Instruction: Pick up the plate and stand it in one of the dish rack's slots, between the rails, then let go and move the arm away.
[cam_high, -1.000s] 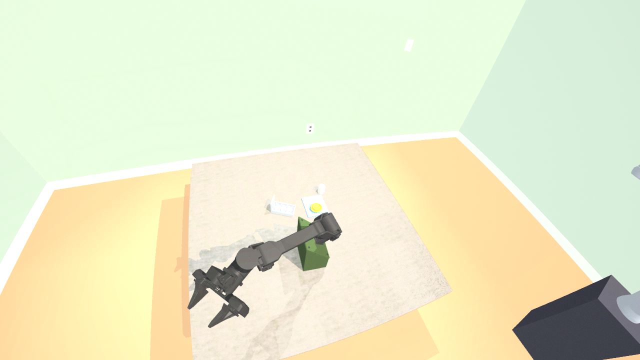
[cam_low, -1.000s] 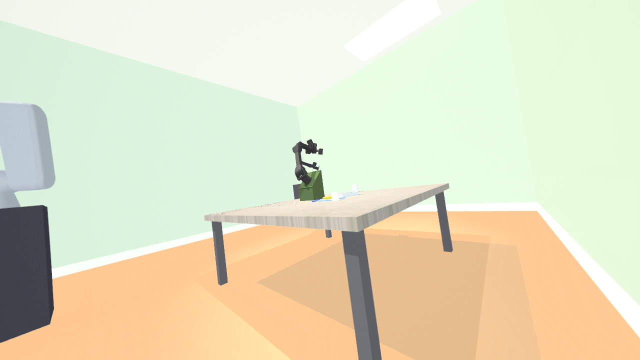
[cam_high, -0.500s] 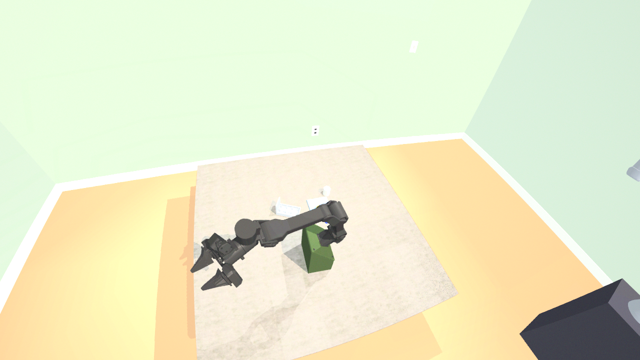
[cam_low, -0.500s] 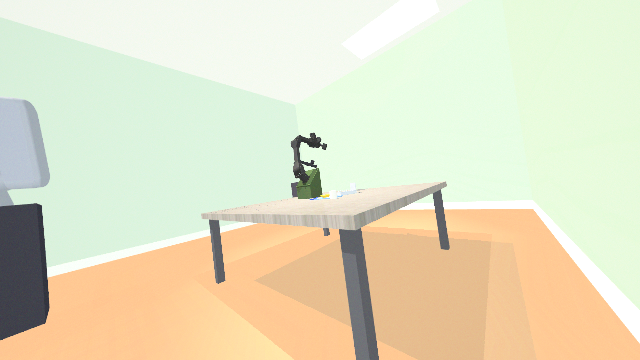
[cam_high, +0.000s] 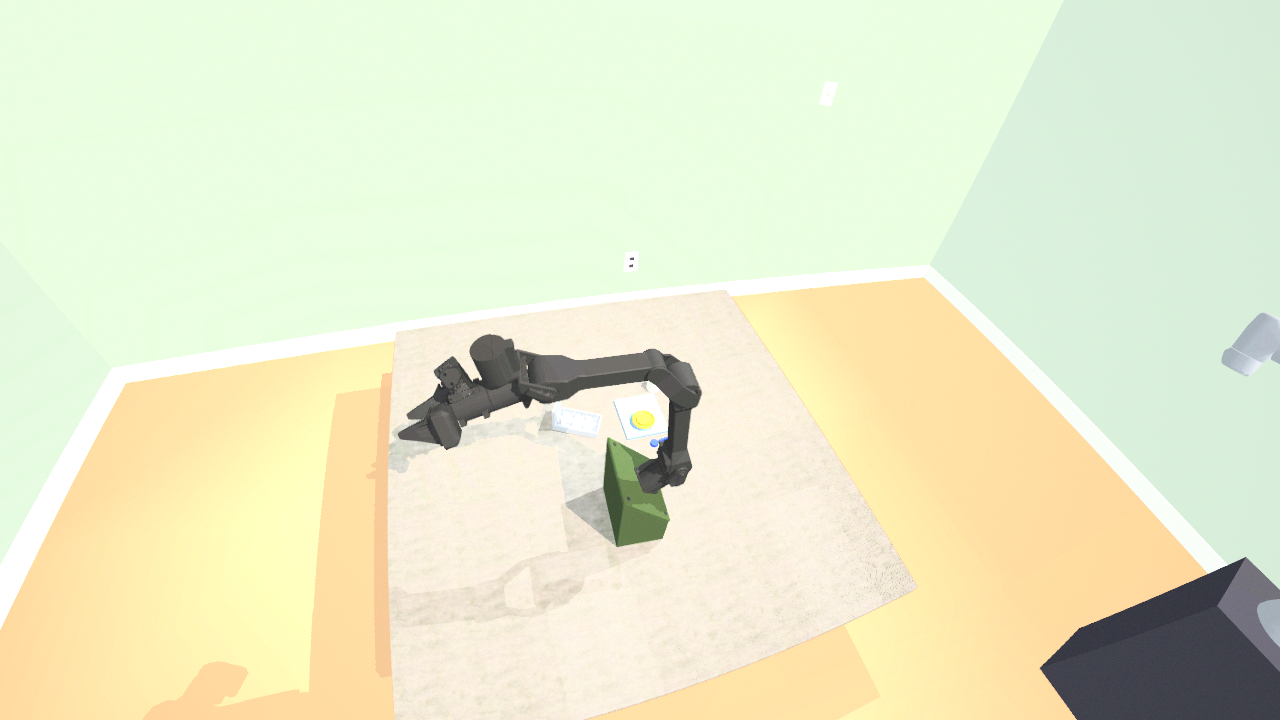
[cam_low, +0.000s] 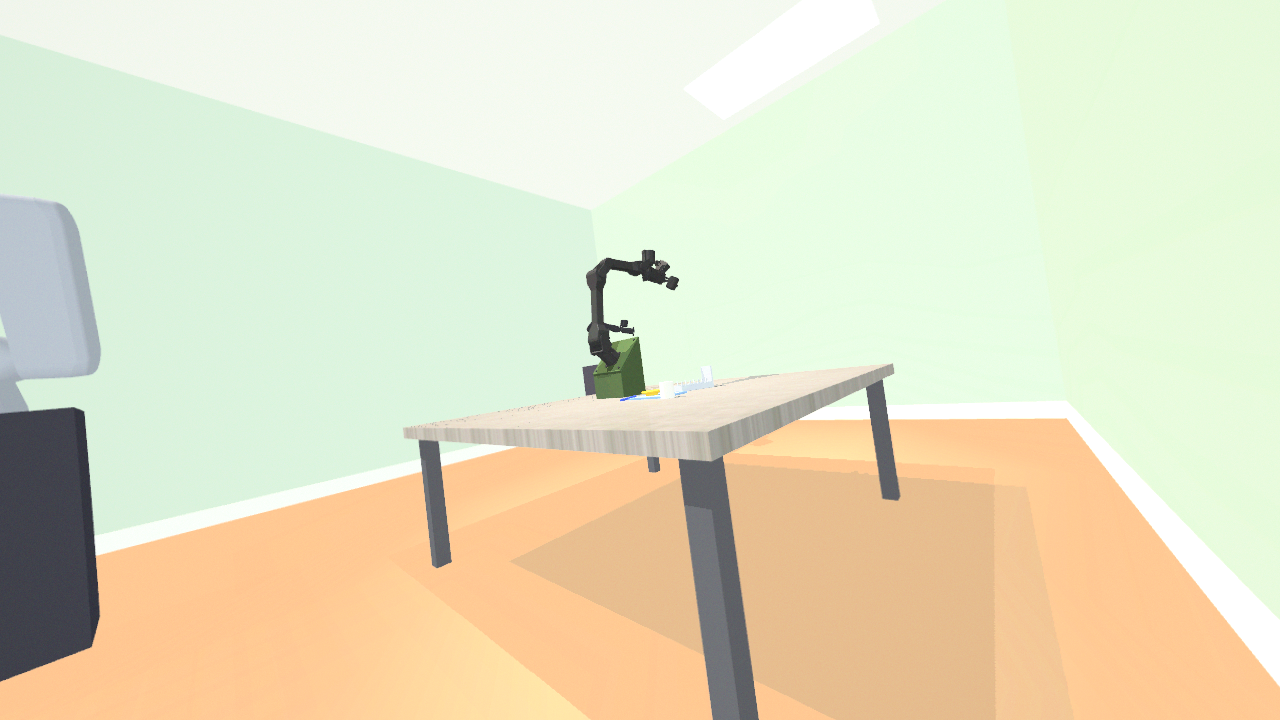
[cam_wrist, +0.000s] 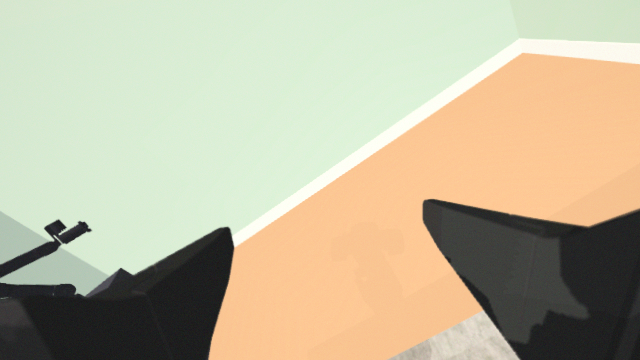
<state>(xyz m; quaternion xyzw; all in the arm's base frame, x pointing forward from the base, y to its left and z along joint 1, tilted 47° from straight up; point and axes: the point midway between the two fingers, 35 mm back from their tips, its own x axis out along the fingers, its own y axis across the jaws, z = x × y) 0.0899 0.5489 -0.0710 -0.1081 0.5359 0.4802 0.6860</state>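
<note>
The yellow plate is 230 mm ahead of my gripper tip, 580 mm to the right of it and 490 mm below it. Also, from my gripper tip: dish rack 280 mm ahead, 390 mm to the right, 480 mm below; then blue spoon 150 mm ahead, 610 mm to the right, 500 mm below; then light blue mat 260 mm ahead, 590 mm to the right, 500 mm below.
</note>
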